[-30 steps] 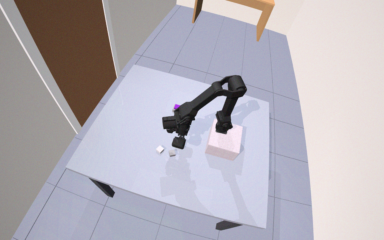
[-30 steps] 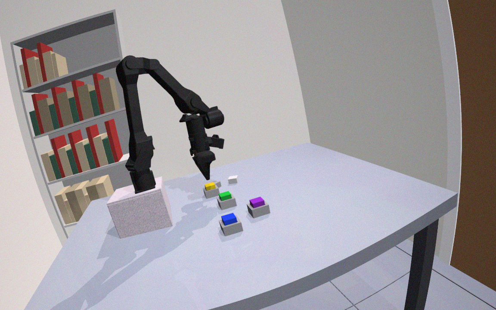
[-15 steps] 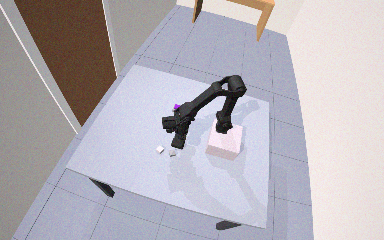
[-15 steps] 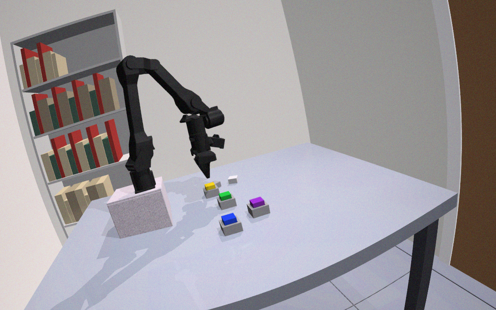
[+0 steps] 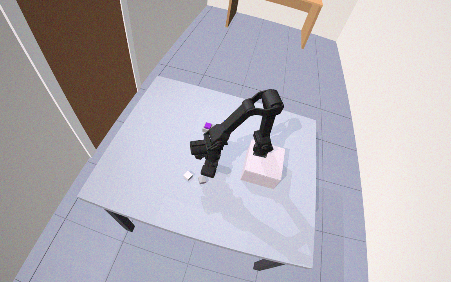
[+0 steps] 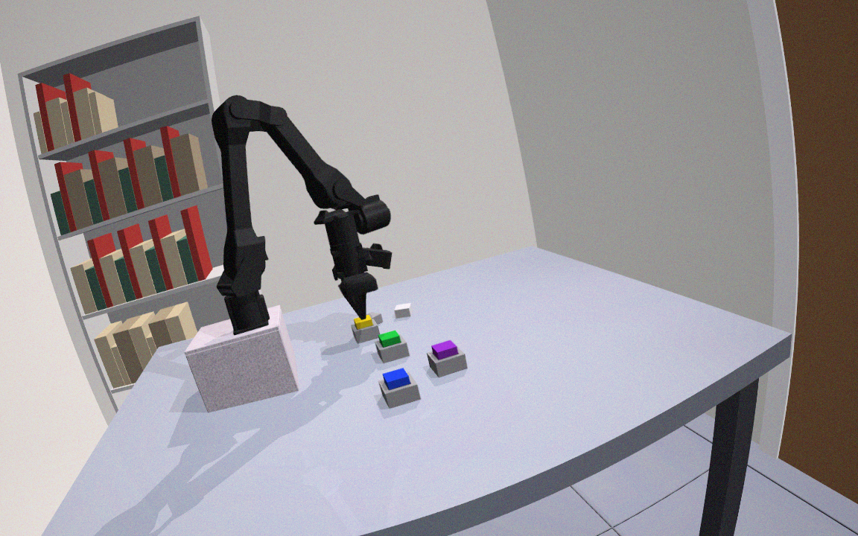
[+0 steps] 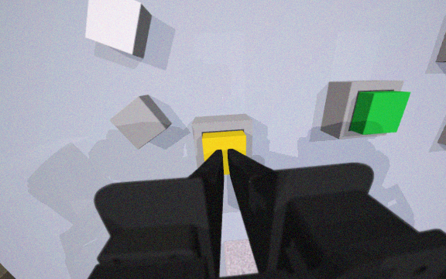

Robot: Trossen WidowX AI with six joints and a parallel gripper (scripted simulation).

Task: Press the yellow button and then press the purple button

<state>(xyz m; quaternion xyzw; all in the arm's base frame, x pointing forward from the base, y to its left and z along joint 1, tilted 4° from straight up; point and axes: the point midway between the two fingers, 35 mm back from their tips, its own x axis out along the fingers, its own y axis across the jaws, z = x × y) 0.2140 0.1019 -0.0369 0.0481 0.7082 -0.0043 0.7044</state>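
Right now my gripper tip is 1 cm above the yellow button. The rest, counted from my gripper tip: grey block (3 cm ahead, 7 cm to the left, 3 cm below); green button (1 cm ahead, 13 cm to the right, 1 cm below); white block (10 cm ahead, 6 cm to the left, 3 cm below).
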